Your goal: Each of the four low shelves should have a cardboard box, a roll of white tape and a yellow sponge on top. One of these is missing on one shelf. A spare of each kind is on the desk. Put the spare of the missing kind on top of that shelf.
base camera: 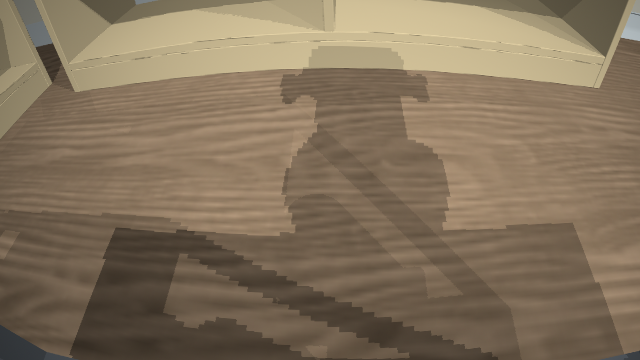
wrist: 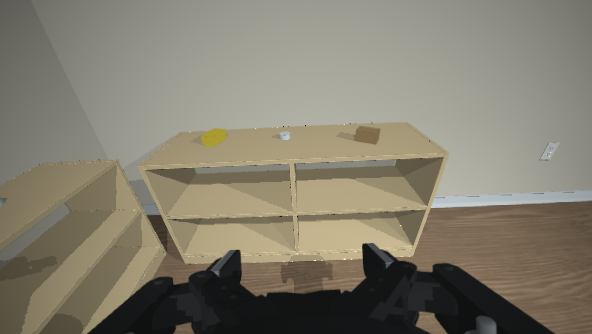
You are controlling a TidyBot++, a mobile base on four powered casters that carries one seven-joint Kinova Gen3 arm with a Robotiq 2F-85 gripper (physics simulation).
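Places are measured from the arm's base along level axes (x left, y back, z up), in metres.
Pixels of known places: gripper, between the fingertips: [wrist: 301, 260].
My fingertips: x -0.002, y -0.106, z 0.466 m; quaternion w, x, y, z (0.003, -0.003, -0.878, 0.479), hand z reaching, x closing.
Behind a point stands the place of what it marks.
A low shelf [base camera: 250, 59] {z -0.369, x 0.163, y -0.732 m} [wrist: 295, 160] {z 0.208, x -0.003, y -0.728 m} stands ahead against the wall. On its top in the wrist view are a yellow sponge [wrist: 214, 137] {z 0.252, x 0.349, y -0.902 m} at the left, a roll of white tape [wrist: 284, 135] {z 0.236, x 0.040, y -0.917 m} in the middle and a cardboard box [wrist: 367, 135] {z 0.248, x -0.309, y -0.840 m} at the right. A second low shelf [base camera: 20, 92] {z -0.350, x 0.761, y -0.707 m} [wrist: 75, 175] {z 0.213, x 0.846, y -0.696 m} stands at the left; a small part of a whitish thing [wrist: 2, 202] {z 0.220, x 0.961, y -0.531 m} shows on its top at the view's edge. My gripper [wrist: 301, 260] {z 0.467, x -0.002, y -0.105 m} is open and empty, in front of the shelf. The desk does not show in these views.
Wooden floor [base camera: 150, 150] {z -0.397, x 0.297, y -0.512 m} [wrist: 500, 250] {z -0.397, x -1.086, y -0.703 m} lies in front of the shelf ahead, with the robot's shadow on it. A narrow gap separates the two shelves. A wall outlet [wrist: 549, 151] {z 0.004, x -1.533, y -1.053 m} is on the wall at the right.
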